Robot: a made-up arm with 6 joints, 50 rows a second.
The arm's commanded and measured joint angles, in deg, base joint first. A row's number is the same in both.
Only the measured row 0 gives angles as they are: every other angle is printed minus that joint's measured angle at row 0.
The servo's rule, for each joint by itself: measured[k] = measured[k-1] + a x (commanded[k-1-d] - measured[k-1]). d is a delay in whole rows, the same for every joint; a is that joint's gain. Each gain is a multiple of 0.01, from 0.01 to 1. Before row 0 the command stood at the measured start. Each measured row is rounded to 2 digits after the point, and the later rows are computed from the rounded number. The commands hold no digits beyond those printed.
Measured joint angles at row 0:
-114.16, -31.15, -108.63, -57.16, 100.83, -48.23
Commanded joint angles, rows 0 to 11:
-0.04, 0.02, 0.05, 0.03, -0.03, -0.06
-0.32, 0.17, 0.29, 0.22, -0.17, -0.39
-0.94, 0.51, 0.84, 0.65, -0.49, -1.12
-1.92, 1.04, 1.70, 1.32, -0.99, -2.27
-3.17, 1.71, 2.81, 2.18, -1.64, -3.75
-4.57, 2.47, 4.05, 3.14, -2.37, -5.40
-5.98, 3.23, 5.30, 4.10, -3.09, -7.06
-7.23, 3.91, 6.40, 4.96, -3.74, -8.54
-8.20, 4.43, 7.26, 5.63, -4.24, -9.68
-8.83, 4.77, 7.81, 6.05, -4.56, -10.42
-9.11, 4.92, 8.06, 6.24, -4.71, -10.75
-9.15, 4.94, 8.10, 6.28, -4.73, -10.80
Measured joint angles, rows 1 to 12:
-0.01, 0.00, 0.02, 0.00, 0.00, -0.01
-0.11, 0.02, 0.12, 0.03, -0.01, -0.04
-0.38, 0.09, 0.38, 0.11, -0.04, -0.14
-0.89, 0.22, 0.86, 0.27, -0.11, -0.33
-1.64, 0.43, 1.56, 0.52, -0.22, -0.64
-2.61, 0.72, 2.46, 0.86, -0.37, -1.07
-3.72, 1.07, 3.48, 1.28, -0.56, -1.61
-4.88, 1.47, 4.53, 1.76, -0.78, -2.23
-5.98, 1.88, 5.51, 2.26, -1.02, -2.90
-6.92, 2.28, 6.34, 2.75, -1.27, -3.58
-7.64, 2.65, 6.96, 3.20, -1.51, -4.23
-8.14, 2.97, 7.37, 3.60, -1.74, -4.82
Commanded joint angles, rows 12 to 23:
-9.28, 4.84, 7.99, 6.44, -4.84, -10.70
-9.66, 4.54, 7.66, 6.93, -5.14, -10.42
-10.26, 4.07, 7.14, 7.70, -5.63, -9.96
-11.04, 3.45, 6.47, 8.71, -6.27, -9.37
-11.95, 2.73, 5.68, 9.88, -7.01, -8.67
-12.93, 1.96, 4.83, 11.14, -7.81, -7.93
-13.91, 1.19, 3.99, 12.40, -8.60, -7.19
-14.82, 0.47, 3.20, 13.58, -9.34, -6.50
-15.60, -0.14, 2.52, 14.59, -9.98, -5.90
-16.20, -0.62, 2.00, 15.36, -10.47, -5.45
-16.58, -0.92, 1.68, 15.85, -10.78, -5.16
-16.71, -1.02, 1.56, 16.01, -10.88, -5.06
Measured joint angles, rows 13 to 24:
-8.52, 3.23, 7.59, 3.97, -1.96, -5.35
-8.90, 3.41, 7.62, 4.35, -2.18, -5.81
-9.35, 3.50, 7.45, 4.79, -2.42, -6.18
-9.91, 3.49, 7.10, 5.30, -2.69, -6.47
-10.58, 3.38, 6.59, 5.90, -2.99, -6.67
-11.36, 3.18, 5.96, 6.58, -3.33, -6.78
-12.20, 2.90, 5.25, 7.34, -3.70, -6.82
-13.06, 2.56, 4.51, 8.15, -4.09, -6.79
-13.90, 2.18, 3.79, 8.99, -4.50, -6.71
-14.66, 1.79, 3.15, 9.82, -4.92, -6.60
-15.29, 1.41, 2.62, 10.60, -5.33, -6.47
-15.76, 1.07, 2.24, 11.30, -5.72, -6.34

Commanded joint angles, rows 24 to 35:
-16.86, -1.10, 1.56, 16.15, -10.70, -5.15
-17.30, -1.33, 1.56, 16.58, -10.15, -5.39
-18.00, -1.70, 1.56, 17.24, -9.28, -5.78
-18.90, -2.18, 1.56, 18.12, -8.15, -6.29
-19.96, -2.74, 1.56, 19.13, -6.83, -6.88
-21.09, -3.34, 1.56, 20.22, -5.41, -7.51
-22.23, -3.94, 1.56, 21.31, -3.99, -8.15
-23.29, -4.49, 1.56, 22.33, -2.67, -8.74
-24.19, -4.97, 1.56, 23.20, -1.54, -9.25
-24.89, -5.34, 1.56, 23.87, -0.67, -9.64
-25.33, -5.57, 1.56, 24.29, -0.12, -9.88
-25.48, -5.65, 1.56, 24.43, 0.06, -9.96
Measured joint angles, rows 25 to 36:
-16.12, 0.77, 2.00, 11.93, -6.07, -6.23
-16.51, 0.48, 1.84, 12.53, -6.36, -6.15
-17.00, 0.17, 1.74, 13.14, -6.56, -6.12
-17.63, -0.16, 1.68, 13.79, -6.67, -6.14
-18.40, -0.52, 1.64, 14.48, -6.68, -6.21
-19.29, -0.91, 1.61, 15.23, -6.59, -6.33
-20.26, -1.33, 1.59, 16.02, -6.41, -6.49
-21.26, -1.77, 1.58, 16.84, -6.15, -6.69
-22.23, -2.22, 1.57, 17.67, -5.83, -6.92
-23.11, -2.66, 1.57, 18.48, -5.47, -7.16
-23.84, -3.07, 1.57, 19.24, -5.10, -7.40
-24.38, -3.43, 1.57, 19.91, -4.74, -7.63

